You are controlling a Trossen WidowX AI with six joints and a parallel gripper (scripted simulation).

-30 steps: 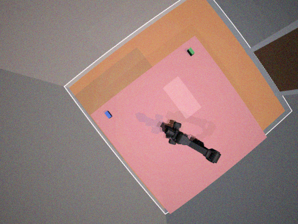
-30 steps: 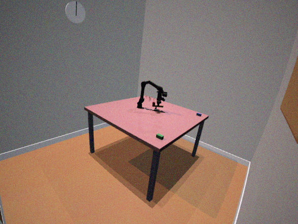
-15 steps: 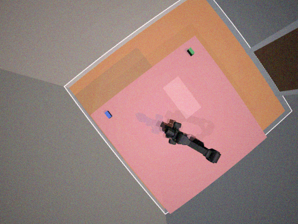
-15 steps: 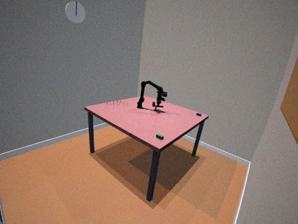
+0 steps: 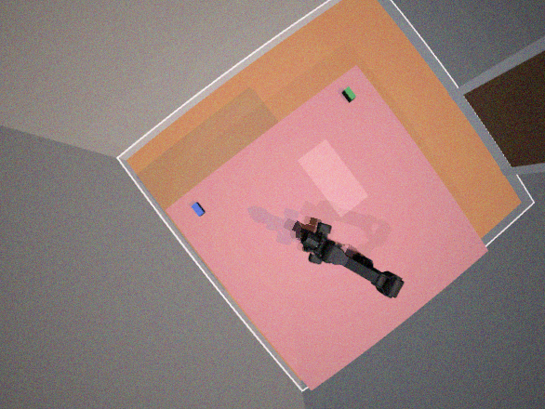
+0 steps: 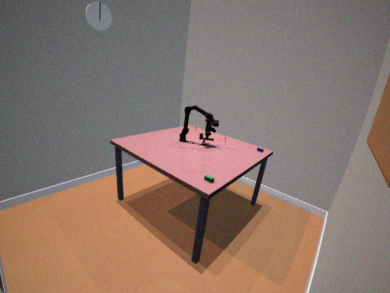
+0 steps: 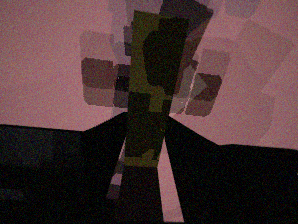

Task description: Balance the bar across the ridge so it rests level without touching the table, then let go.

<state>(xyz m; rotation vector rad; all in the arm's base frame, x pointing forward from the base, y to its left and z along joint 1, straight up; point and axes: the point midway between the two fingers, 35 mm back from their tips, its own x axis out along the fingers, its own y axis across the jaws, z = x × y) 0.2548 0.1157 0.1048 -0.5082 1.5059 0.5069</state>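
Now: gripper tip 2 cm past the dark ridge, 2 cm to the left of it and 4 cm above it. Also, from my gripper tip: green block 48 cm ahead, 62 cm to the right, 5 cm below; blue block 48 cm ahead, 38 cm to the left, 5 cm below.
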